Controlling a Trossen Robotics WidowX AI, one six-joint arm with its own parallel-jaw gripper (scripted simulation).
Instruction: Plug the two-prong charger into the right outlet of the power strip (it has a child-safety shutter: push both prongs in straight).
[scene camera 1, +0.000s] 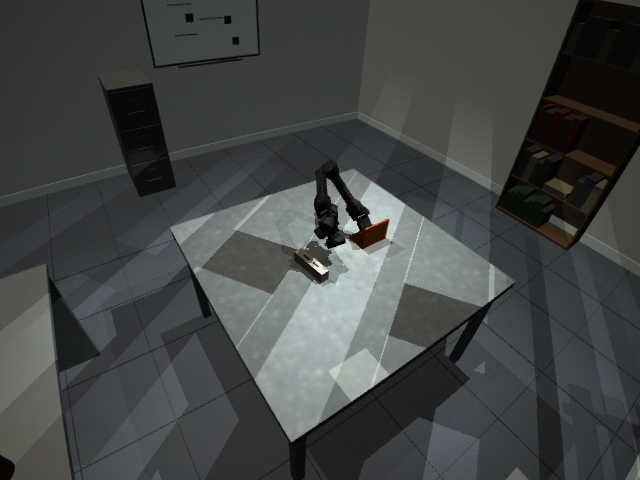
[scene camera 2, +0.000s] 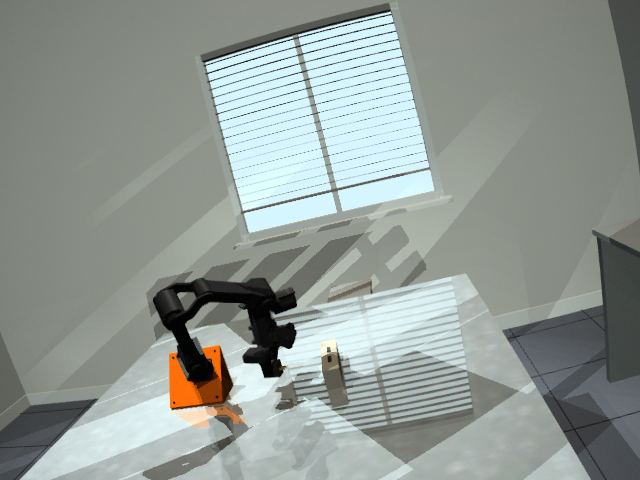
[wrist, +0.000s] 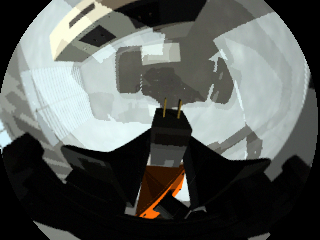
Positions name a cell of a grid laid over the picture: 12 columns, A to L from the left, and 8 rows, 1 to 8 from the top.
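Dark two-prong charger (wrist: G5), carried by my gripper (scene camera 2: F7). Wrist view too: my gripper (wrist: G5).
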